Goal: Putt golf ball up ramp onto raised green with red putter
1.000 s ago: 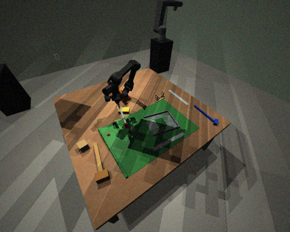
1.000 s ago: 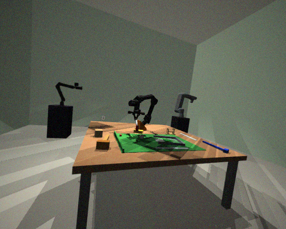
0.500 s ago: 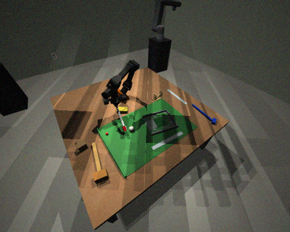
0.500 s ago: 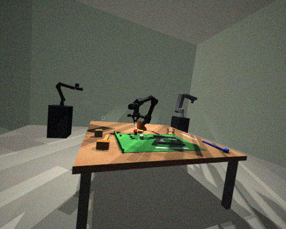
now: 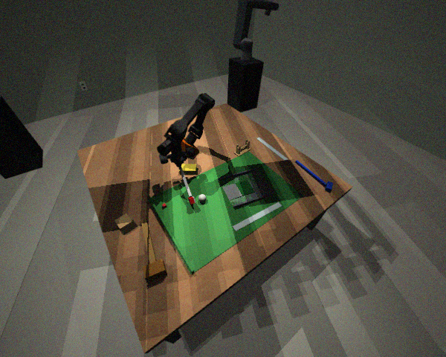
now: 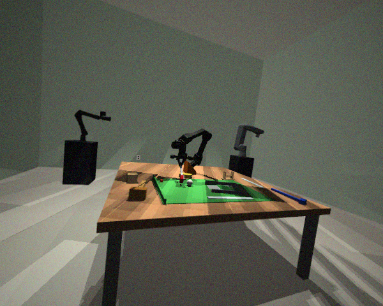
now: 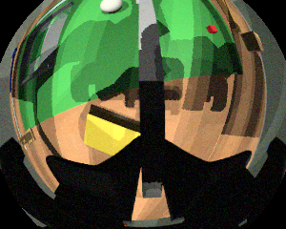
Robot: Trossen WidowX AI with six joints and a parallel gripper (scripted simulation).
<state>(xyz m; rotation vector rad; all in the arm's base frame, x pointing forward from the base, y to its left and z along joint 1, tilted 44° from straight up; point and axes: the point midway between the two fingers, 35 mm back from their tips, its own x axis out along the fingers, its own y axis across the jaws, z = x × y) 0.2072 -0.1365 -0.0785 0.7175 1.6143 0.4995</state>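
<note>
Now: the yellow block 30 mm behind my gripper tip, 60 mm to the left of it and 70 mm below it. The rest, counted from my gripper tip: white golf ball: 230 mm ahead, 30 mm to the left, 60 mm below; green mat: 280 mm ahead, 160 mm to the left, 90 mm below; red putter: 120 mm ahead, 10 mm to the right, 10 mm below.
</note>
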